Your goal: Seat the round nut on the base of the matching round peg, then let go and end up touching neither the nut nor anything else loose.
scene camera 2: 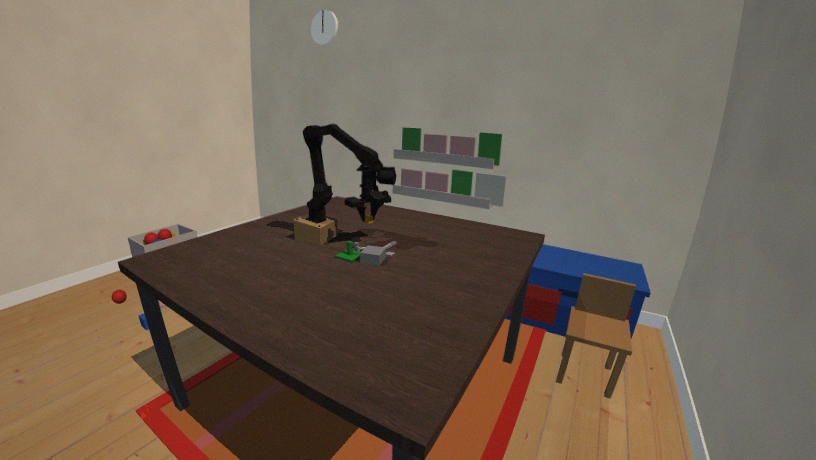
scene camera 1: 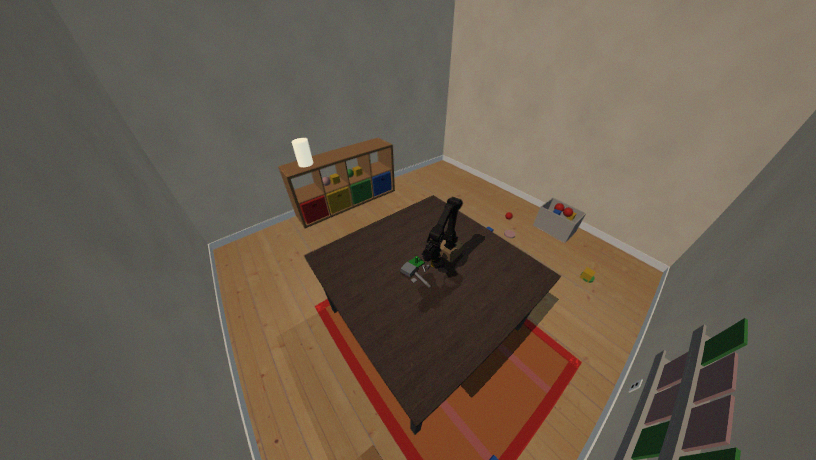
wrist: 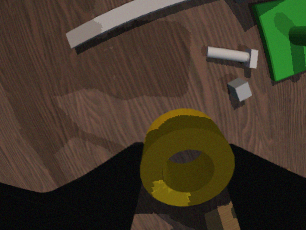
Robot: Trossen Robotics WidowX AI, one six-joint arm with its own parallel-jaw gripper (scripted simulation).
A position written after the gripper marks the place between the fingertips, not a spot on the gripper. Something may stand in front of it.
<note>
In view: the gripper (scene camera 2: 368, 220).
The gripper also shows in the wrist view (wrist: 184, 152).
</note>
